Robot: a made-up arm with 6 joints. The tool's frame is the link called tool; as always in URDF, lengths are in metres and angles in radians. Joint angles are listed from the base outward. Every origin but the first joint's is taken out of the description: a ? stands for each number. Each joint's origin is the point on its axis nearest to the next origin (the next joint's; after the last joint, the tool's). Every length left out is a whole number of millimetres.
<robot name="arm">
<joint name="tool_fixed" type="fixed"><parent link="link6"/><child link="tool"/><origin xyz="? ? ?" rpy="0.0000 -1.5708 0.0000"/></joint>
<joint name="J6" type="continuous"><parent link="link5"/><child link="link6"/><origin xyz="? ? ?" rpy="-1.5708 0.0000 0.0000"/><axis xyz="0 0 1"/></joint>
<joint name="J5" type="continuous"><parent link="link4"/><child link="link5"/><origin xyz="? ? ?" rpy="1.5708 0.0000 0.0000"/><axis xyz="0 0 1"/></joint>
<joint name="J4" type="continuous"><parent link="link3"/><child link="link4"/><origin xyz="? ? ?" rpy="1.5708 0.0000 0.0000"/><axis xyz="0 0 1"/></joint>
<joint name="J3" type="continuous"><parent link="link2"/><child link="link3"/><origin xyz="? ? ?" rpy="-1.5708 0.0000 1.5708"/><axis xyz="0 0 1"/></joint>
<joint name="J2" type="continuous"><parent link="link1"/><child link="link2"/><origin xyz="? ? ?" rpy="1.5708 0.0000 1.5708"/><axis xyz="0 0 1"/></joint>
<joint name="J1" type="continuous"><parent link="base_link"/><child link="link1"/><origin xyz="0.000 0.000 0.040" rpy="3.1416 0.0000 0.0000"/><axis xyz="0 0 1"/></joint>
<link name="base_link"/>
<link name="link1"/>
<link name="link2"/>
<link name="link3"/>
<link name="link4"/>
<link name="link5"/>
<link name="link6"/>
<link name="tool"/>
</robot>
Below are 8 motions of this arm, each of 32 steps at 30 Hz.
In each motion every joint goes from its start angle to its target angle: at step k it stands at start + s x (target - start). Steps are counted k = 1, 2, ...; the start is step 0. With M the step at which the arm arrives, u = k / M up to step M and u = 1 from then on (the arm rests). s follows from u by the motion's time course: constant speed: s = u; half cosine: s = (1 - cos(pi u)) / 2; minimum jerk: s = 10 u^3 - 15 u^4 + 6 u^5.
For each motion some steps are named. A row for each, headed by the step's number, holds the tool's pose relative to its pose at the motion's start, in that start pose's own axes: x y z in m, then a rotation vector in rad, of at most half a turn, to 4 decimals.
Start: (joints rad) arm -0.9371 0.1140 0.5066 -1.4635 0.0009 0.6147
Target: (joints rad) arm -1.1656 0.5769 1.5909 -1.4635 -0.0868 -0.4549
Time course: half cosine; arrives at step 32
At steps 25, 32:
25: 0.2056 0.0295 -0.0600 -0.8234 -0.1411 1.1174
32: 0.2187 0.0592 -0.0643 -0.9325 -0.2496 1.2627

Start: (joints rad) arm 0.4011 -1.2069 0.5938 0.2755 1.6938 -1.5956
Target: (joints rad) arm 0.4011 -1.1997 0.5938 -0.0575 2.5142 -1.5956
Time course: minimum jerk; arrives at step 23
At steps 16, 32:
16: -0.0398 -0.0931 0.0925 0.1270 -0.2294 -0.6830
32: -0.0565 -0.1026 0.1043 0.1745 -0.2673 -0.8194

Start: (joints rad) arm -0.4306 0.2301 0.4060 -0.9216 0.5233 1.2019
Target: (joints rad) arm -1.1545 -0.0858 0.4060 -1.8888 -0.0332 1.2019
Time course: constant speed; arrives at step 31
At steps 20, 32:
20: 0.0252 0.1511 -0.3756 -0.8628 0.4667 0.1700
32: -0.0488 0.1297 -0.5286 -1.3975 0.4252 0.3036

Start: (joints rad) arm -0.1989 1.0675 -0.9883 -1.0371 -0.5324 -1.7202
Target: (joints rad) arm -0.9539 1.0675 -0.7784 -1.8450 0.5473 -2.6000
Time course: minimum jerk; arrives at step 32
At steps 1, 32:
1: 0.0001 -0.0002 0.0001 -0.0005 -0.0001 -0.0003
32: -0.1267 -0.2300 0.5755 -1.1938 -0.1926 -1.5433

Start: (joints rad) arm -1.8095 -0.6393 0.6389 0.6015 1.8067 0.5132
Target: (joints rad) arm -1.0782 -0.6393 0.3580 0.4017 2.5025 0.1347
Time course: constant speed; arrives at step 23
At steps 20, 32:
20: -0.0773 0.1517 0.2202 -0.7529 -0.6005 0.3982
32: -0.0941 0.1864 0.2368 -0.8543 -0.6835 0.4730

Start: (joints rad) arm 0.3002 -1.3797 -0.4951 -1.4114 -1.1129 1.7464
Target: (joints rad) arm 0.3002 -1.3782 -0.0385 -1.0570 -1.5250 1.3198
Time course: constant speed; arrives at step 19
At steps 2, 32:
2: 0.0122 -0.0047 0.0036 -0.0719 0.0454 -0.0596
32: 0.0933 -0.0415 0.0349 -0.7443 0.4819 -0.5464

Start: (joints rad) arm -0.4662 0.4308 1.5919 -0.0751 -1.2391 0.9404
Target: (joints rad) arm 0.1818 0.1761 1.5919 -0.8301 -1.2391 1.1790
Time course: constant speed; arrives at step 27
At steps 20, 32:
20: 0.1163 -0.0356 -0.0851 0.3499 -0.1867 -0.0103
32: 0.1542 -0.0284 -0.1147 0.4708 -0.2213 -0.0413

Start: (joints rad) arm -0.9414 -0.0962 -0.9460 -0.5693 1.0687 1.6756
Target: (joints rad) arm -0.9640 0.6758 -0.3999 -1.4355 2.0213 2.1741
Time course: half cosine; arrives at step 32
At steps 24, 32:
24: -0.0211 -0.1134 0.0414 0.5181 0.2655 0.1346
32: -0.0514 -0.1235 0.0663 0.6721 0.2963 0.1929

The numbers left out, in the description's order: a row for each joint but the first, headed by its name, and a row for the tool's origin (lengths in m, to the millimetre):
tool: 0.070 -0.010 0.000
J6: -0.080 0.190 0.000
J5: -0.260 -0.200 0.000
J4: -0.050 0.120 0.000
J3: 0.010 -0.210 0.000
J2: 0.090 0.230 0.000

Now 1 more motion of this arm.
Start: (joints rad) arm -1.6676 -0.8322 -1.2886 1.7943 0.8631 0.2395
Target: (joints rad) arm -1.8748 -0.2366 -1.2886 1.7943 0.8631 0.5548
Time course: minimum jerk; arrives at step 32
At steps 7, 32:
7: -0.0033 -0.0039 0.0125 0.0523 -0.0356 0.0047
32: -0.0918 -0.1058 0.1474 0.6960 -0.4969 0.0820

